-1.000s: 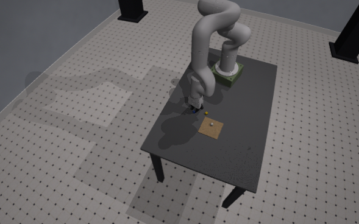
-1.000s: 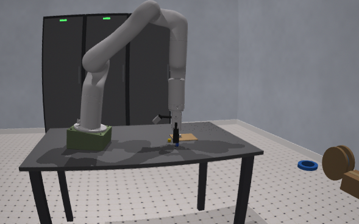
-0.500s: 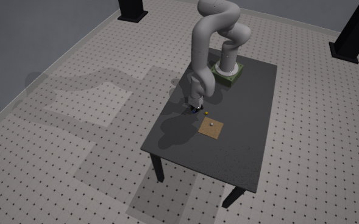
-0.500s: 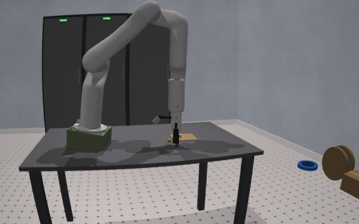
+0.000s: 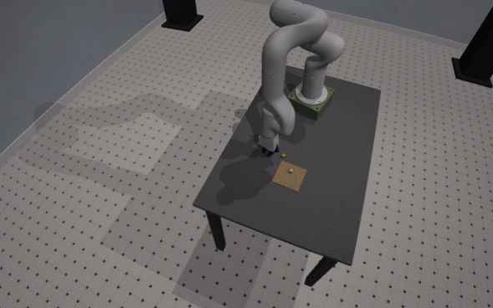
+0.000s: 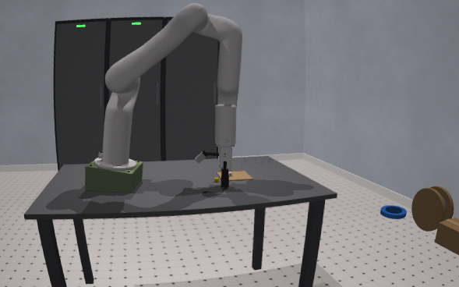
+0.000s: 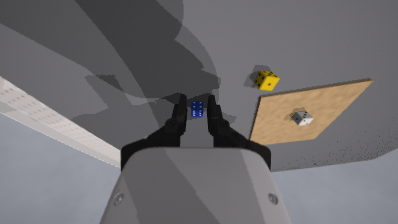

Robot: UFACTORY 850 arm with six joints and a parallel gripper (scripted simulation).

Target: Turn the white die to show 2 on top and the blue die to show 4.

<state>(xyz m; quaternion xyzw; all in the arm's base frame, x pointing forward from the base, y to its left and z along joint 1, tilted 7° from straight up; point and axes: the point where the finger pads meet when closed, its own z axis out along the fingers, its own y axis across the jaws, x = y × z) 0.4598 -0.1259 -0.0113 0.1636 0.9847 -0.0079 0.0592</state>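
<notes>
The blue die lies 10 mm ahead of my hand and 20 mm below it. Also, from my hand: yellow die: 10 mm behind, 80 mm to the left, 20 mm below; then white die: 70 mm ahead, 150 mm to the left, 10 mm below; then tan mat: 90 mm ahead, 150 mm to the left, 20 mm below.
</notes>
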